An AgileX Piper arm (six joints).
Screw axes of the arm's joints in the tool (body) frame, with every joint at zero. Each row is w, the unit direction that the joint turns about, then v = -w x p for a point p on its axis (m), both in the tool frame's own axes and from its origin. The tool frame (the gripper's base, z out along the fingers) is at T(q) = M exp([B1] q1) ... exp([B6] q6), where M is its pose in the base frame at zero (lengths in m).
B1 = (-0.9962, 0, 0.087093, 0, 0.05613, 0)
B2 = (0, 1, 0, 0.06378, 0, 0.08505)
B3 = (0, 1, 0, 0.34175, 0, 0.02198)
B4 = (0, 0, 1, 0, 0, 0)
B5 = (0, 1, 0, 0.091, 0, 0)
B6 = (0, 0, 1, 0, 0, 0)
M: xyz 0.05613 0 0.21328 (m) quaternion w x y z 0.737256 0 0.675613 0
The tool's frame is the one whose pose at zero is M.
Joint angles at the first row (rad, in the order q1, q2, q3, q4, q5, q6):
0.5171 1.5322 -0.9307 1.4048 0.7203 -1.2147
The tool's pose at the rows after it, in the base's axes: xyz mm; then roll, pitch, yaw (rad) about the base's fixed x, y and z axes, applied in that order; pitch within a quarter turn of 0, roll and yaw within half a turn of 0:
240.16, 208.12, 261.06, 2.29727, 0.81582, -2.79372
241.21, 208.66, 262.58, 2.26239, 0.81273, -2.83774
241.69, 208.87, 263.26, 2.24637, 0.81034, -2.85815
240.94, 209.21, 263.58, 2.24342, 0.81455, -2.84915
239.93, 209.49, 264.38, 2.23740, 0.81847, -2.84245
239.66, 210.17, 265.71, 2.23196, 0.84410, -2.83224
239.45, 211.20, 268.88, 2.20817, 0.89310, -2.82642
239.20, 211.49, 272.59, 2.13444, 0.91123, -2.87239
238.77, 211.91, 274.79, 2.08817, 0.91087, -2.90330
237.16, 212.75, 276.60, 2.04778, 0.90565, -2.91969
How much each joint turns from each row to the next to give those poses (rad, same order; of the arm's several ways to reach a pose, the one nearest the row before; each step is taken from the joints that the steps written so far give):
0.0099 0.0000 0.0000 0.0183 -0.0041 0.0000
0.0000 0.0000 0.0000 0.0314 -0.0046 -0.0018
0.0000 -0.0001 0.0000 0.0142 -0.0021 0.0000
0.0000 0.0001 0.0000 0.0017 0.0097 -0.0085
0.0000 -0.0014 0.0000 0.0024 0.0107 -0.0068
0.0000 0.0000 0.0000 0.0208 0.0091 -0.0398
-0.0020 0.0000 0.0000 0.0475 0.0222 -0.0769
-0.0062 0.0000 0.0020 0.0567 0.0355 -0.0428
-0.0020 0.0000 0.0000 0.0261 0.0205 -0.0086
-0.0001 0.0000 0.0000 0.0148 0.0260 -0.0006

